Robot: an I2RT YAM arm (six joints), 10 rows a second.
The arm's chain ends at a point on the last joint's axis. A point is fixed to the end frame.
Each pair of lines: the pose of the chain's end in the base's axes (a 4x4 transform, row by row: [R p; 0 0 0 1], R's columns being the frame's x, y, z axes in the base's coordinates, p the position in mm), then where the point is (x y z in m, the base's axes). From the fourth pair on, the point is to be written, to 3 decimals.
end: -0.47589, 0.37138, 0.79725, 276.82; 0.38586, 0.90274, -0.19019, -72.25; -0.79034, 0.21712, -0.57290, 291.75; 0, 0, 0, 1
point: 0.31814 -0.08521 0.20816
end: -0.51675, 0.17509, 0.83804, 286.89; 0.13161, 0.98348, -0.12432, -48.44; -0.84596, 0.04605, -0.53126, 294.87; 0, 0, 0, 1
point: 0.33277 -0.06761 0.21493
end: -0.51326, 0.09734, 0.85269, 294.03; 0.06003, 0.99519, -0.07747, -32.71; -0.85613, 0.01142, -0.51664, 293.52; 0, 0, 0, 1
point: 0.34240 -0.05111 0.21487
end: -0.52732, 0.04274, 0.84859, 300.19; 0.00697, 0.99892, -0.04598, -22.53; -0.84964, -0.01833, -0.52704, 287.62; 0, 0, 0, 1
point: 0.348 -0.041 0.209
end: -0.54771, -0.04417, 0.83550, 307.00; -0.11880, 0.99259, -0.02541, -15.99; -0.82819, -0.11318, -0.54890, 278.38; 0, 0, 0, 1
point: 0.355 -0.037 0.200
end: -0.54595, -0.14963, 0.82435, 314.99; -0.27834, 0.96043, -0.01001, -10.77; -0.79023, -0.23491, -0.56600, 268.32; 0, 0, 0, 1
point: 0.363 -0.037 0.192
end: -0.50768, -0.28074, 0.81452, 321.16; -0.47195, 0.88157, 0.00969, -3.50; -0.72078, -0.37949, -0.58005, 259.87; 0, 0, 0, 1
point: 0.372 -0.035 0.187
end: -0.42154, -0.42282, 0.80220, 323.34; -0.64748, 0.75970, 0.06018, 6.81; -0.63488, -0.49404, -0.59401, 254.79; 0, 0, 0, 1
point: 0.379 -0.026 0.186
